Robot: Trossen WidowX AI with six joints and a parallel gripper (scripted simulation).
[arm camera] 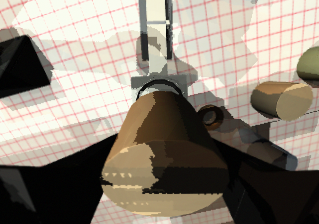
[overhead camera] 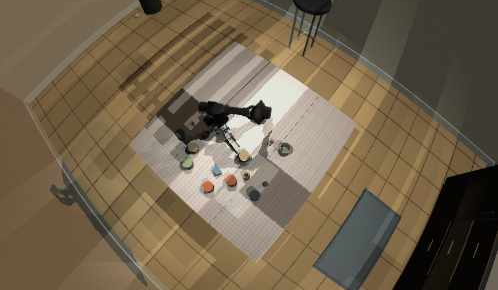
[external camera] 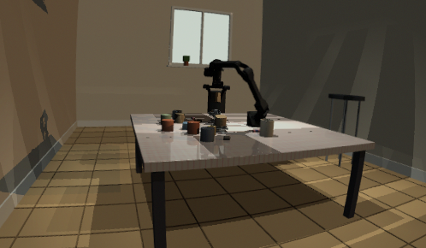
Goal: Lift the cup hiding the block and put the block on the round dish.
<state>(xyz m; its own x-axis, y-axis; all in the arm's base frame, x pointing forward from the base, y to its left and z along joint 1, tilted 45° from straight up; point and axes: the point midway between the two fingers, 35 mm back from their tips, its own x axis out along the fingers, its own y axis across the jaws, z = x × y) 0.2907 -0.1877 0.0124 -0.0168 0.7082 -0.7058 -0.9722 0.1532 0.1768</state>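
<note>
Now: gripper tip 5 cm past the round bluish dish, 10 cm to the left of it and 17 cm above it. The rest, counted from my gripper tip: tan ring (11 cm ahead, 6 cm to the right, 16 cm below); balance beam (3 cm ahead, 13 cm to the left, 13 cm below).
</note>
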